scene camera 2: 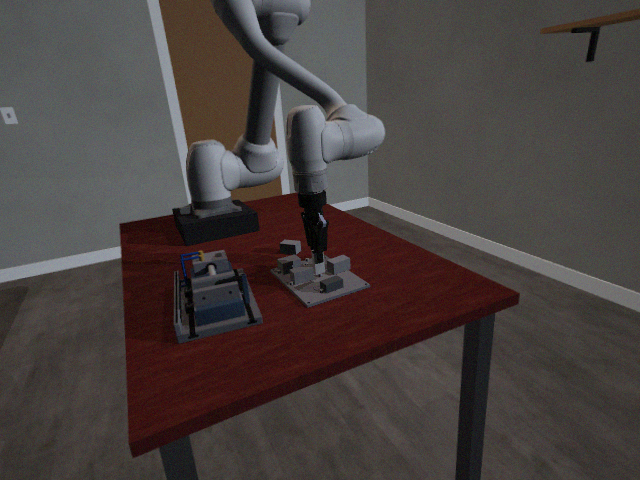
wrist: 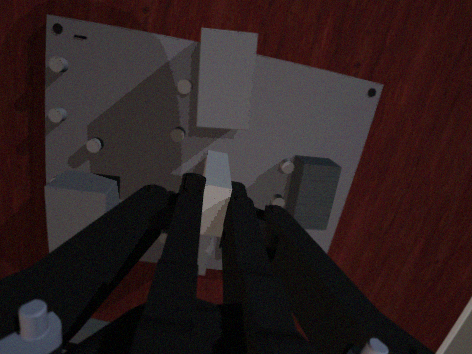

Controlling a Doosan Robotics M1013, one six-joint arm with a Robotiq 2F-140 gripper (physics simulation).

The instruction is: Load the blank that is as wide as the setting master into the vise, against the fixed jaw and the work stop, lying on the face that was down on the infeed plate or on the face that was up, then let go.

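Frame: origin at the arm's base, x ahead, y left, z up, level; metres.
Seen in the pictures: gripper, fingertip midpoint: (scene camera 2: 319,272) (wrist: 214,170); arm's base, origin of the base link: (scene camera 2: 213,210).
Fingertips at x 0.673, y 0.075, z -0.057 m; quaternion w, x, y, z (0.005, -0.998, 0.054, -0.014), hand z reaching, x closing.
Note:
Pixels of each thing's top centre, then the offset from my fingertips to it. Level surfaces: height alone.
- grey infeed plate, middle of its top: (wrist: 206,171) (scene camera 2: 317,276) 0.005 m back, 0.005 m right, 0.012 m down
- pale grey blank, middle of its top: (wrist: 226,81) (scene camera 2: 338,259) 0.002 m ahead, 0.067 m left, 0.023 m up
- darker block, middle of its top: (wrist: 316,199) (scene camera 2: 331,280) 0.081 m ahead, 0.014 m right, 0.012 m up
- vise, middle of its top: (scene camera 2: 209,269) 0.061 m back, 0.287 m right, 0.079 m up
- grey block, middle of its top: (scene camera 2: 289,242) 0.237 m back, 0.036 m left, 0.015 m up
- red table, its level: 0.021 m down
My gripper (scene camera 2: 318,266) (wrist: 214,170) is shut with its pale pads pressed together and nothing between them. It points down at the grey infeed plate (scene camera 2: 313,298) (wrist: 287,116), among the blanks. In the wrist view a pale grey blank (wrist: 225,77) (scene camera 2: 338,264) lies just ahead of the fingertips. A darker block (wrist: 315,191) (scene camera 2: 331,284) stands to the right. Another grey blank (wrist: 80,201) shows at the left edge. A pale piece under the fingers is mostly hidden. The vise (scene camera 2: 213,300) stands to the left on the table, empty between its jaws.
One grey block (scene camera 2: 290,247) lies on the red table (scene camera 2: 366,333) just behind the plate. Small round pegs (wrist: 184,86) stick up from the plate. The robot's black base (scene camera 2: 215,221) stands at the back left.

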